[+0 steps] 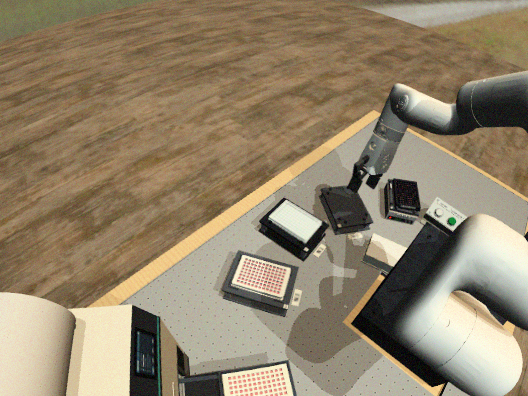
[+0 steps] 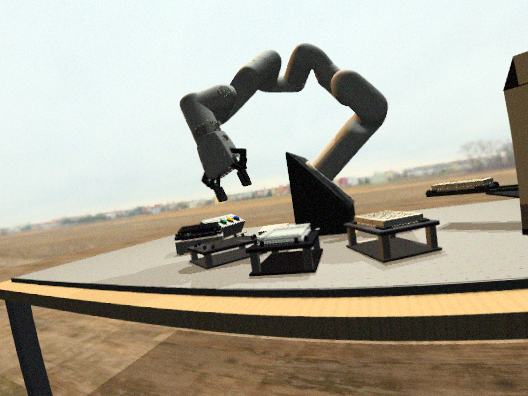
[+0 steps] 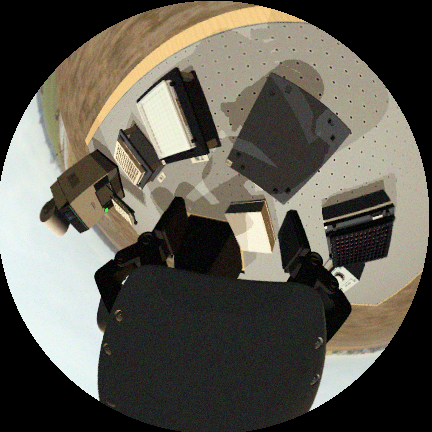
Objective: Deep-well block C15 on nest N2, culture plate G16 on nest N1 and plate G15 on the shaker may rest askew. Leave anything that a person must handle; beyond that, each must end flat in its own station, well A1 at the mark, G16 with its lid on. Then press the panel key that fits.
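Observation:
My gripper (image 1: 363,187) (image 2: 233,191) (image 3: 234,215) is open and empty, above the bare nest and near the shaker. A dark plate with reddish wells, apparently G15 (image 1: 405,194) (image 2: 197,229) (image 3: 361,243), sits on the shaker (image 1: 400,218) (image 2: 187,246); its exact seating is unclear. White-lidded G16 (image 1: 295,220) (image 2: 283,233) (image 3: 165,119) lies on nest N1 (image 1: 272,235) (image 3: 200,107); a slight tilt cannot be ruled out. A cream block with red wells, apparently C15 (image 1: 262,275) (image 2: 389,218) (image 3: 129,162), looks roughly flat on its nest (image 1: 255,302).
A bare dark nest (image 1: 347,210) (image 2: 220,246) (image 3: 290,135) stands between N1 and the shaker. The key panel (image 1: 445,215) (image 2: 230,221) is beside the shaker. A cream box (image 1: 385,252) (image 3: 257,231) stands near the arm's base. An instrument (image 1: 105,350) holds out another plate (image 1: 257,382) (image 2: 462,185).

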